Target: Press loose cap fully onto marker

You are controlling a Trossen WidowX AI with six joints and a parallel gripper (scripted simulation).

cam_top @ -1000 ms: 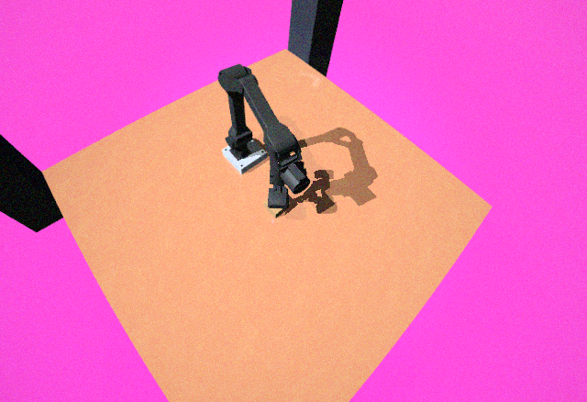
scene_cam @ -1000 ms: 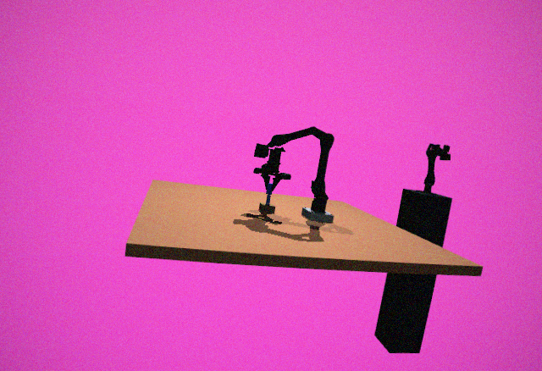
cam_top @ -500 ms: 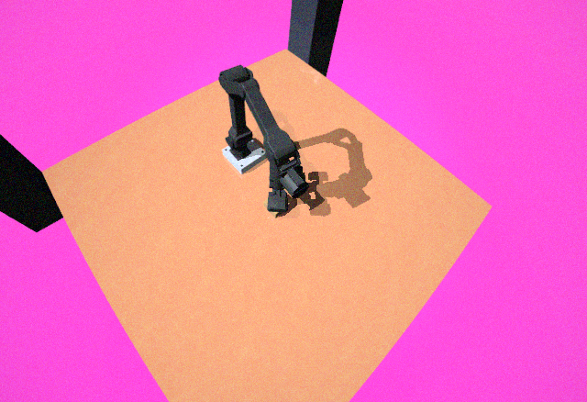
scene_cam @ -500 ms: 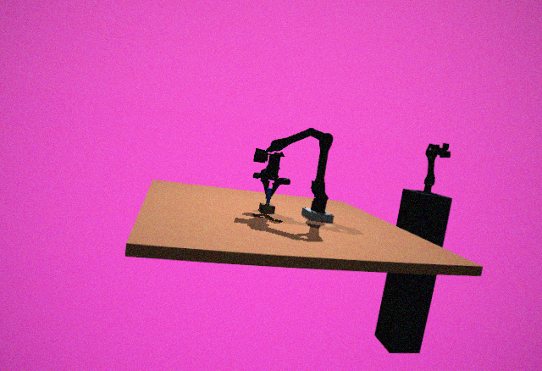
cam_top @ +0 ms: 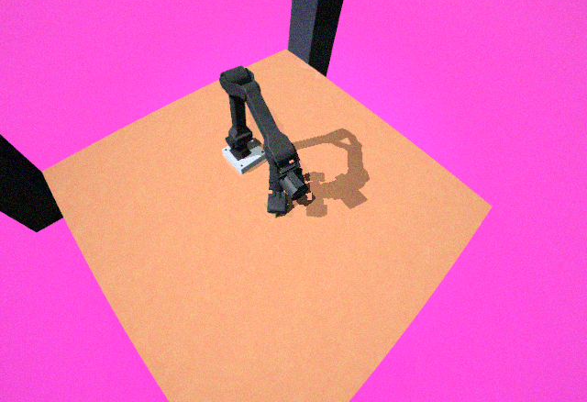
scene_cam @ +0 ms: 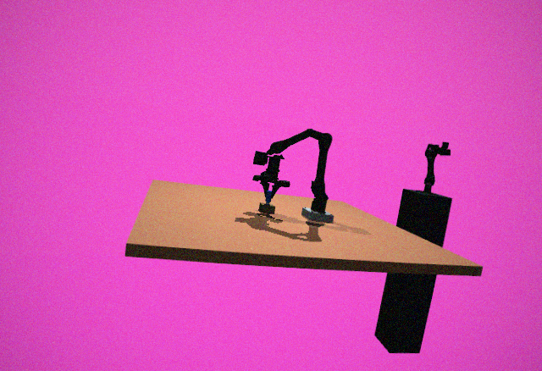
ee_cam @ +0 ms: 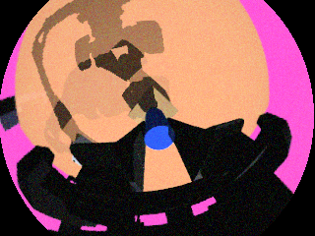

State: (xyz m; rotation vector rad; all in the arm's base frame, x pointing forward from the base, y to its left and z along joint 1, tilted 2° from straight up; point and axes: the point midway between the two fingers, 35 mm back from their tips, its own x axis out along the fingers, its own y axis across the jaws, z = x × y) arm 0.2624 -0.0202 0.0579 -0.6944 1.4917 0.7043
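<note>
My gripper tip is 10 mm below the blue cap. From my gripper tip the other things lie so: holder block: 50 mm below.
</note>
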